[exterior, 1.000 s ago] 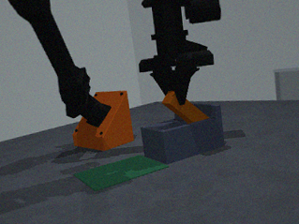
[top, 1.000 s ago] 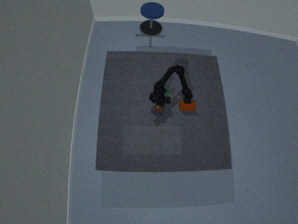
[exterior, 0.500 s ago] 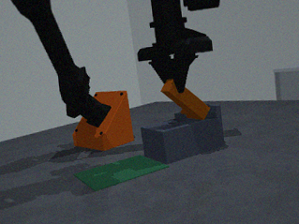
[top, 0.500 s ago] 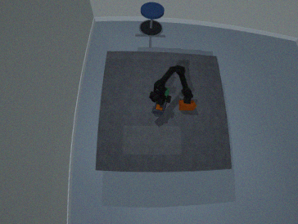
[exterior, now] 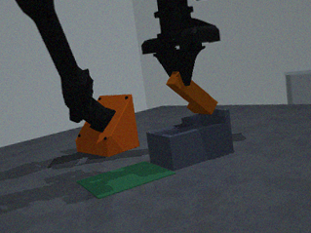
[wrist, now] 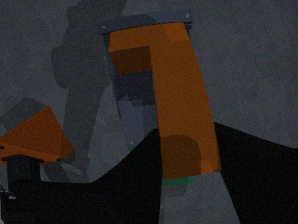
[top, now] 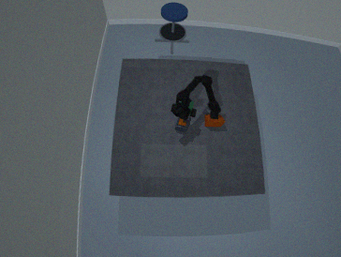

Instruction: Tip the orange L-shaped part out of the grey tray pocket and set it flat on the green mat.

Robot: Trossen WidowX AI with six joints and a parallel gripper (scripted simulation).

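Right now my gripper tip is 3 cm past the green mat, 14 cm to the left of it and 17 cm above it. Round my gripper tip: orange l-shaped part 1 cm behind, 3 cm to the left, 3 cm below.
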